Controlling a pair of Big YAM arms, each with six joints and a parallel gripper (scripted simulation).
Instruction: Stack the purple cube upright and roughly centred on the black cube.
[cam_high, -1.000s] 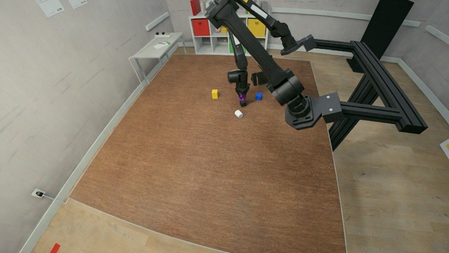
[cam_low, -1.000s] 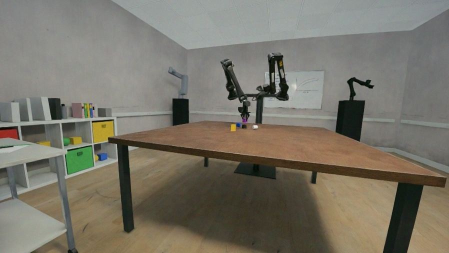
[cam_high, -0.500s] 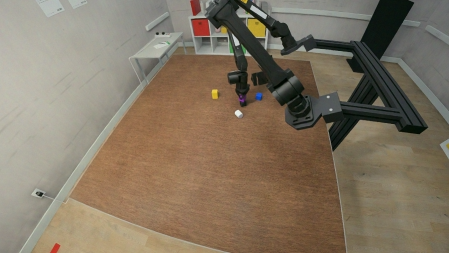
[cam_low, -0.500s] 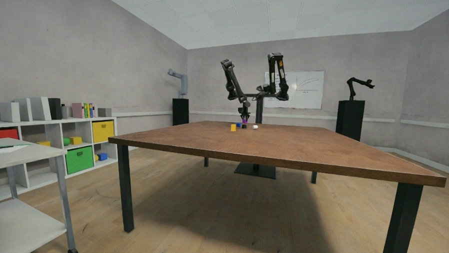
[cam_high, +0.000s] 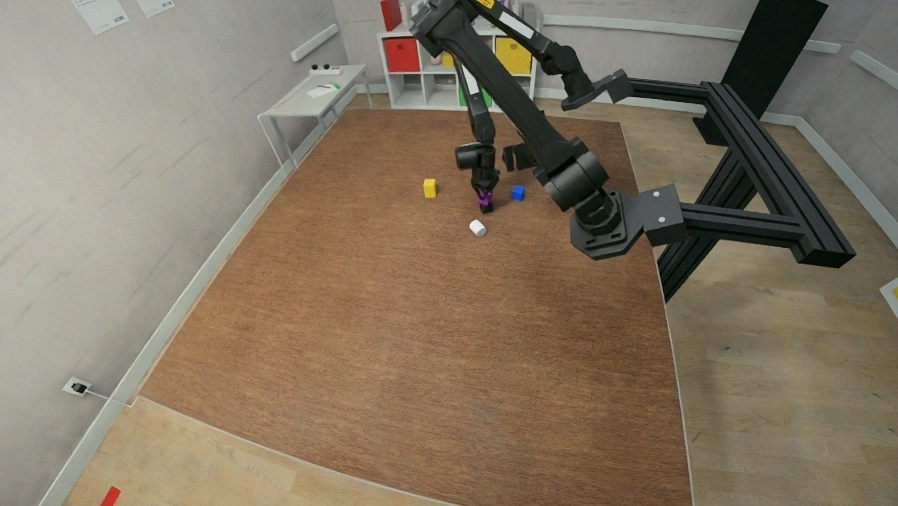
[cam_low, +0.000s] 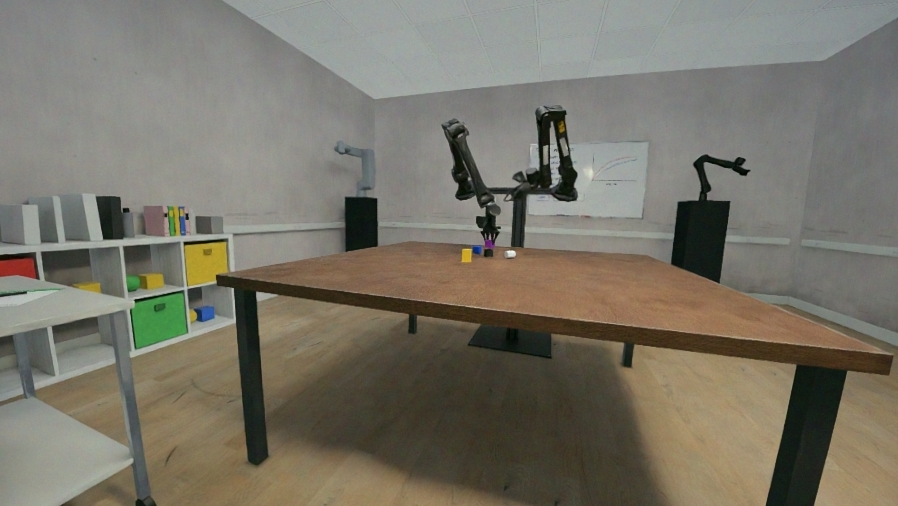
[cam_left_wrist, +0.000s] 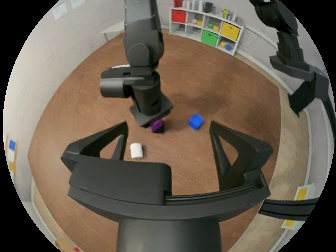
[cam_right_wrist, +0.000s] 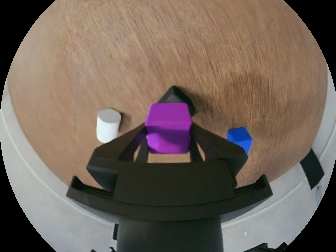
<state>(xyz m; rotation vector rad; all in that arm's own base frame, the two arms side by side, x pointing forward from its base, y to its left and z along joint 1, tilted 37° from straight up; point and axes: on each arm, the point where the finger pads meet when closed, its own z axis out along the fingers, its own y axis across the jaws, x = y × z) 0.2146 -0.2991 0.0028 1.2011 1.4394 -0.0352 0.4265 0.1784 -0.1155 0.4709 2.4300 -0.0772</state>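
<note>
The black cube lies 1 cm to the right of my right hand and 6 cm below it. Round my right hand: yellow cube (23 cm ahead, 7 cm to the right, 5 cm below); then purple cube (right at my right hand); then blue cube (12 cm behind, 10 cm to the right, 6 cm below).
</note>
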